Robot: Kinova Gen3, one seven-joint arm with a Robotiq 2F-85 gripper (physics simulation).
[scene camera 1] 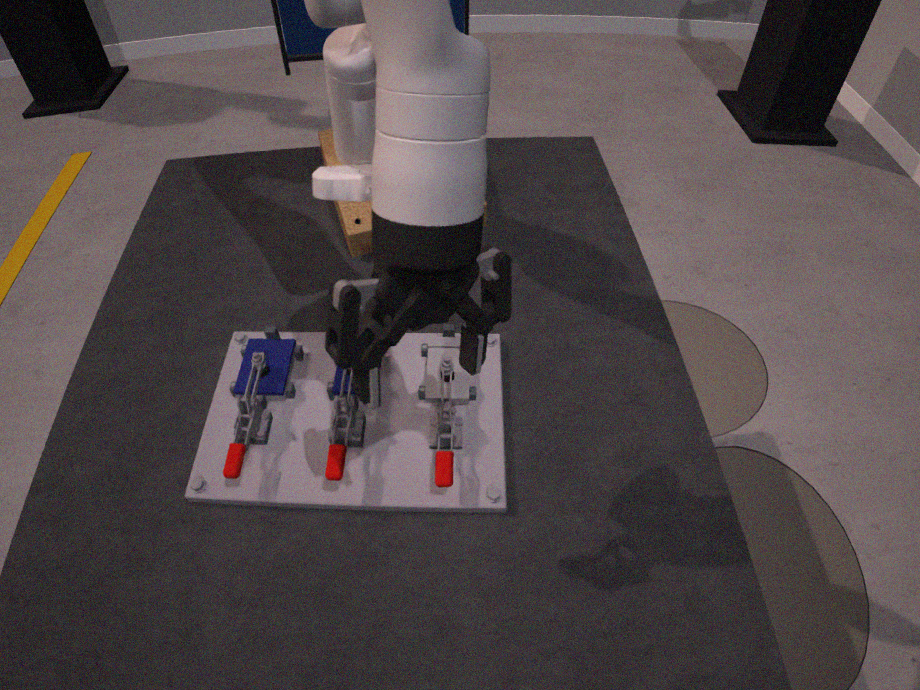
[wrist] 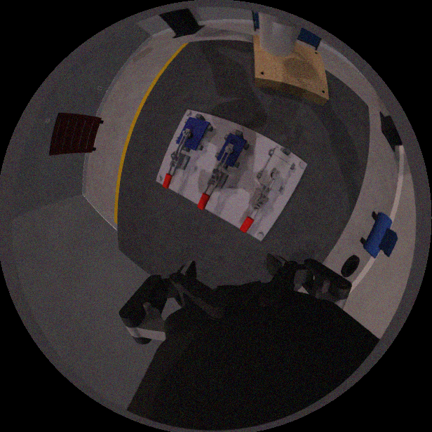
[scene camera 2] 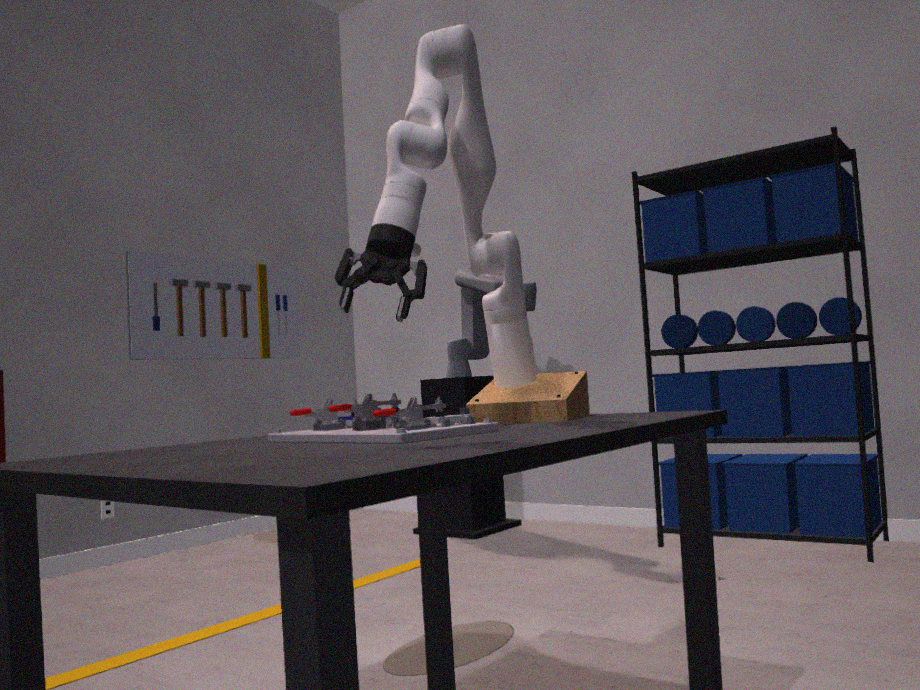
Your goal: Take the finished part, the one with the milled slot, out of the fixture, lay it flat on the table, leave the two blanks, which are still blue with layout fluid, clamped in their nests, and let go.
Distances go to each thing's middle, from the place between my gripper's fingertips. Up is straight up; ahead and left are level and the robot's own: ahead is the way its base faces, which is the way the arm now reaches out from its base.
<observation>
I see my gripper 190 mm above the white fixture plate (scene camera 1: 395,469), 100 mm past it and 90 mm to the left of it. From my hand the other things lie so: wide blue blank (scene camera 1: 280,358) 200 mm to the right, 170 mm below, 150 mm behind; then finished part (scene camera 1: 438,347) 180 mm below, 140 mm behind, 20 mm to the left; then red handle (scene camera 1: 444,459) 150 mm below, 30 mm behind, 20 mm to the left.
</observation>
